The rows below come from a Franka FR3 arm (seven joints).
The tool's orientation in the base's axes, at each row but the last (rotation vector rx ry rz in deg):
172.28 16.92 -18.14
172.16 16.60 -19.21
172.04 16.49 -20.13
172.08 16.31 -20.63
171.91 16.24 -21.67
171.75 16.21 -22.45
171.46 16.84 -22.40
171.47 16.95 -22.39
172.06 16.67 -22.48
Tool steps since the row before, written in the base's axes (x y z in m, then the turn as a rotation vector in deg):
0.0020 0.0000 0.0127 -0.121 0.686 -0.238
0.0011 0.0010 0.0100 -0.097 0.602 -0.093
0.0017 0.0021 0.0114 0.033 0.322 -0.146
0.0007 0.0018 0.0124 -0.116 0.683 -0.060
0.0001 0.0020 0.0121 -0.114 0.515 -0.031
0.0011 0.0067 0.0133 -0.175 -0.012 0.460
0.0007 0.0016 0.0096 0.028 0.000 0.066
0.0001 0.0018 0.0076 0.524 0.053 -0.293
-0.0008 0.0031 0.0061 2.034 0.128 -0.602
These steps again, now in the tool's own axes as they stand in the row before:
-0.0008 0.0015 -0.0127 0.060 -0.713 0.171
-0.0010 0.0001 -0.0101 0.035 -0.615 0.036
-0.0007 -0.0008 -0.0117 0.123 -0.320 0.094
-0.0020 -0.0006 -0.0124 0.022 -0.695 -0.001
-0.0026 -0.0010 -0.0119 -0.013 -0.528 -0.008
-0.0013 -0.0053 -0.0139 -0.290 0.014 -0.398
-0.0016 -0.0006 -0.0096 0.009 0.011 -0.070
-0.0016 -0.0011 -0.0076 0.584 0.032 0.147
-0.0018 -0.0027 -0.0061 2.110 0.240 0.066

